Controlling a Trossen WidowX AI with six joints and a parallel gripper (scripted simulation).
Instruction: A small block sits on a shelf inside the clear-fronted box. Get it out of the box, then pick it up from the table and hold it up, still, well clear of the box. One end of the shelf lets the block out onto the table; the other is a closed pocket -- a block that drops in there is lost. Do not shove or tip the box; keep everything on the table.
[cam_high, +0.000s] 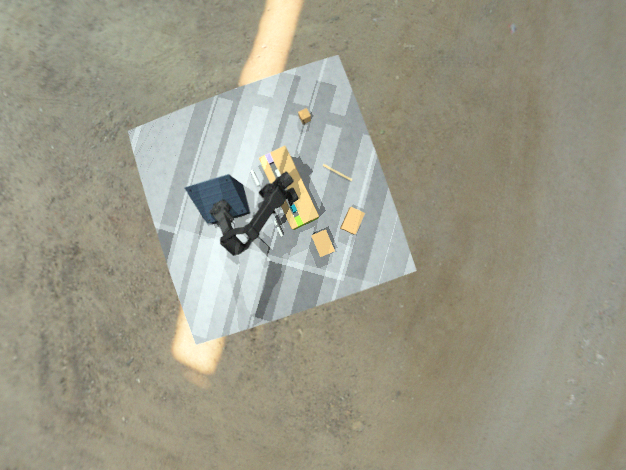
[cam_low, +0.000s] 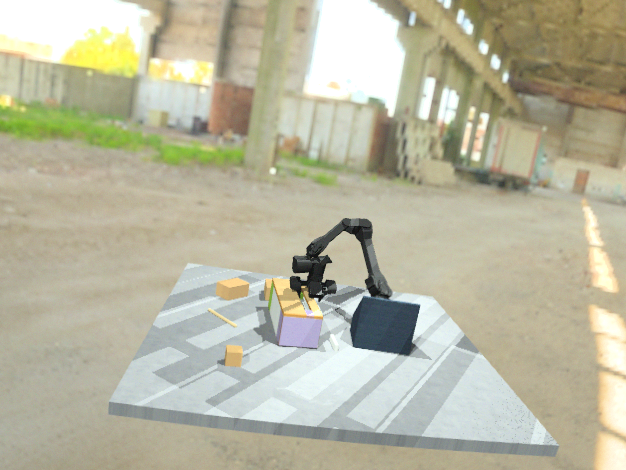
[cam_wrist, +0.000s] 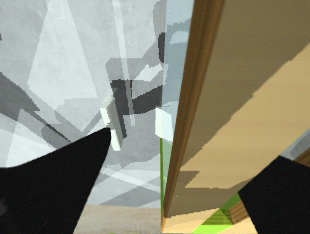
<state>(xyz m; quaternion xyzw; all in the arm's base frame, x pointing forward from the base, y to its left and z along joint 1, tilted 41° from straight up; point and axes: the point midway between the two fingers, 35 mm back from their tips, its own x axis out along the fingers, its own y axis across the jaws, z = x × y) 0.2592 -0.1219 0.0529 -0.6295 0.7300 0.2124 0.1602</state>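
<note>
Right now the teal block is 5 cm ahead of my gripper tip and 2 cm to the right of it. The rest, counted from my gripper tip: tan cube 41 cm to the left, 32 cm ahead, 6 cm below; thin stick 34 cm ahead, 8 cm below, 6 cm to the left.
</note>
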